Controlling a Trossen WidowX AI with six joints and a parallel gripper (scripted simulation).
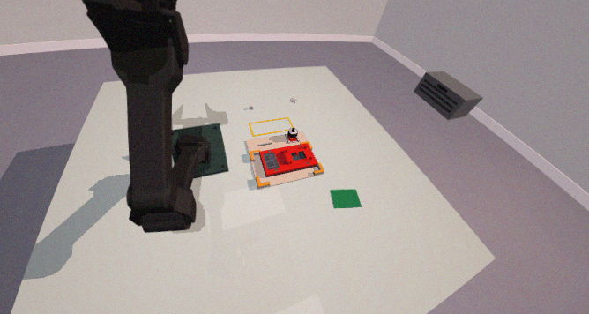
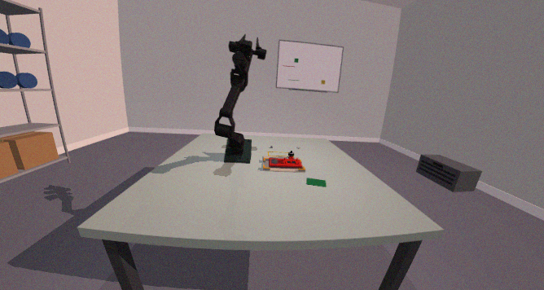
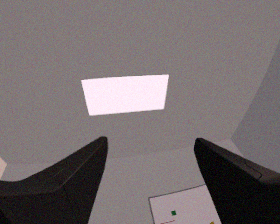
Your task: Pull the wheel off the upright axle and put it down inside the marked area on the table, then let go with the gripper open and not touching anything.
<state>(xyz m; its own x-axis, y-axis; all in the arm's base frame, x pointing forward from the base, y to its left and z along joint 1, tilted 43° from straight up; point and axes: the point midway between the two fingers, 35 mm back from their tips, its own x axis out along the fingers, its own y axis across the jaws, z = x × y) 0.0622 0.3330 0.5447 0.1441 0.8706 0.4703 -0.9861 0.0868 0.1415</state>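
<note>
The wheel is 680 mm below my gripper tip, 280 mm ahead of it and 160 mm to the left of it. The rest, counted from my gripper tip: axle (690 mm below, 280 mm ahead, 160 mm to the left).
</note>
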